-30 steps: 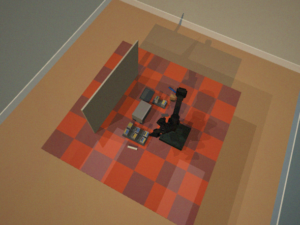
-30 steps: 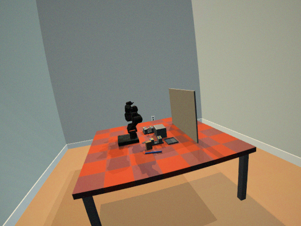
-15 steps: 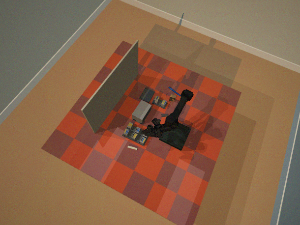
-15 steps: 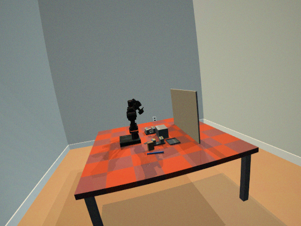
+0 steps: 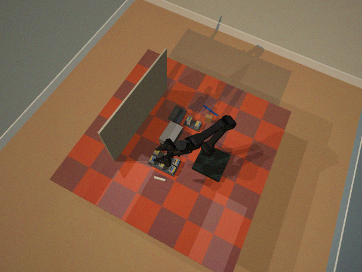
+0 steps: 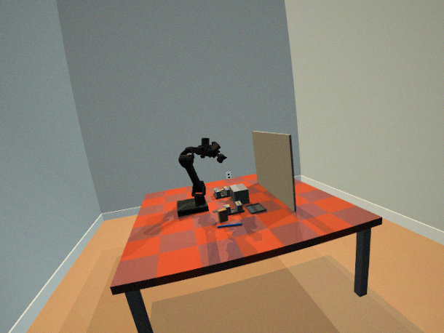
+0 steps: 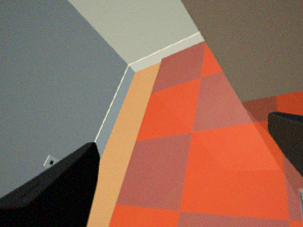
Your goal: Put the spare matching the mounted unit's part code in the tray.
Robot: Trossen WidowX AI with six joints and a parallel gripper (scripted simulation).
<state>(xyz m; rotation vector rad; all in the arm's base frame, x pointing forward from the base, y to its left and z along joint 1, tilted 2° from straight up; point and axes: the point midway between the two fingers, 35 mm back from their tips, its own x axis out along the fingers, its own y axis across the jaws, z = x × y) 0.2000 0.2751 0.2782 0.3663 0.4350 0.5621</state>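
The tan spare block is 260 mm below my gripper tip, 110 mm to the right of it and 90 mm behind it. Also, from my gripper tip: grey tray (450 mm to the right, 300 mm below, 110 mm ahead); grey panel (300 mm ahead, 250 mm to the right, 80 mm below); grey mounted unit (250 mm to the right, 250 mm below, 50 mm ahead).
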